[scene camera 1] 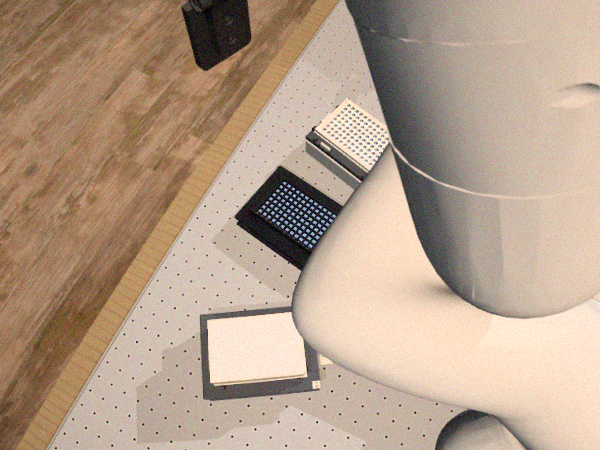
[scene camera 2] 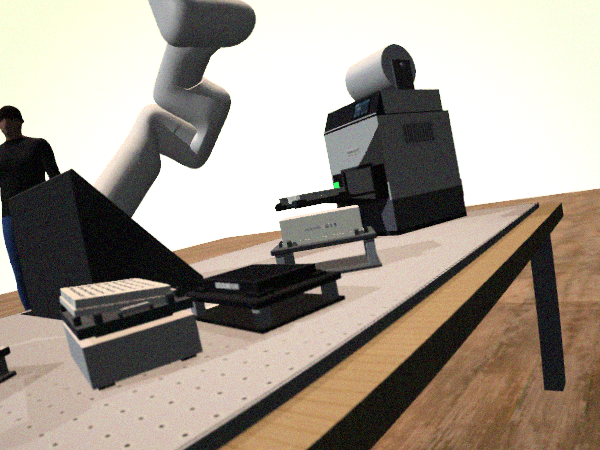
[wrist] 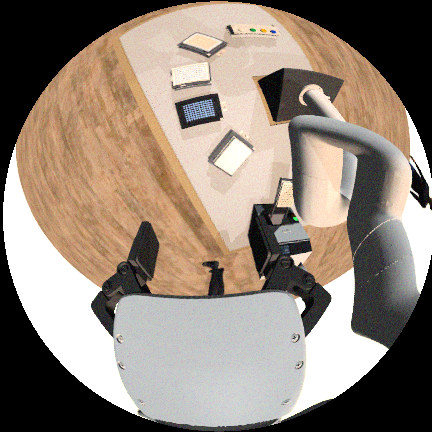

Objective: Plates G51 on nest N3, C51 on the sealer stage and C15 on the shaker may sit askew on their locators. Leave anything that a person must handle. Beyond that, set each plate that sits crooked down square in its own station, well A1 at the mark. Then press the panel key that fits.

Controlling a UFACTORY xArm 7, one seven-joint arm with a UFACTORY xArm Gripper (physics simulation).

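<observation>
My gripper [wrist: 201, 230] is open and empty, high above and away from the stations; one finger shows at the top of scene camera 1. G51, a black plate with blue wells [scene camera 1: 300, 212] [scene camera 2: 265, 276] [wrist: 200, 110], lies on black nest N3 [scene camera 1: 276, 175]. C15, a white plate [scene camera 1: 352, 132] [scene camera 2: 115, 291] [wrist: 191, 73], is on the shaker [scene camera 2: 145, 345] and looks tilted in scene camera 2. C51 [wrist: 286, 192] is on the sealer stage, partly hidden by the arm; its seating cannot be told. The key panel [wrist: 255, 31] has green, yellow and blue keys. A1 marks are unreadable.
A pale plate [scene camera 1: 255, 347] [scene camera 2: 322, 226] [wrist: 232, 152] sits on a grey nest near the sealer [scene camera 2: 420, 165]. Another plate [wrist: 202, 41] sits near the panel. The dark arm pedestal [scene camera 2: 50, 230] [wrist: 312, 82] stands beside the stations. A person [scene camera 2: 25, 165] stands behind it.
</observation>
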